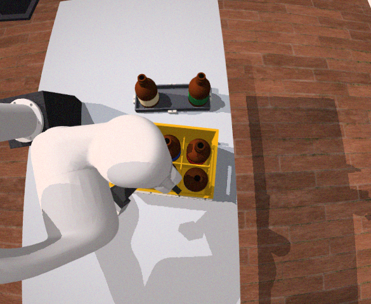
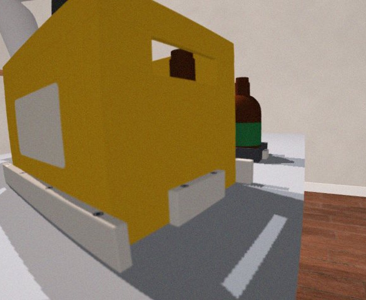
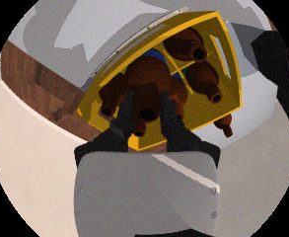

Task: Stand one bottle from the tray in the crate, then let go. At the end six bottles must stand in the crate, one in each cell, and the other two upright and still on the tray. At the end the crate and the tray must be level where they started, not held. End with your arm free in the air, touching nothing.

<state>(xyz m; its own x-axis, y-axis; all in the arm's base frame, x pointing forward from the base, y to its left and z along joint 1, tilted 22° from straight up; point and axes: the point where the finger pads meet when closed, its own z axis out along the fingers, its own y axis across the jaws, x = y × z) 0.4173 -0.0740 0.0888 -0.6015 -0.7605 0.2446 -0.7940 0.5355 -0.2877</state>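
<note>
My gripper is now 13 cm above the crate and 4 cm to the right of it. Round my hand: cream-labelled bottle: 28 cm to the left, 13 cm below, 10 cm behind; green-label bottle: 31 cm to the left, 13 cm below, 8 cm ahead; dark tray: 30 cm to the left, 20 cm below, 2 cm behind.
</note>
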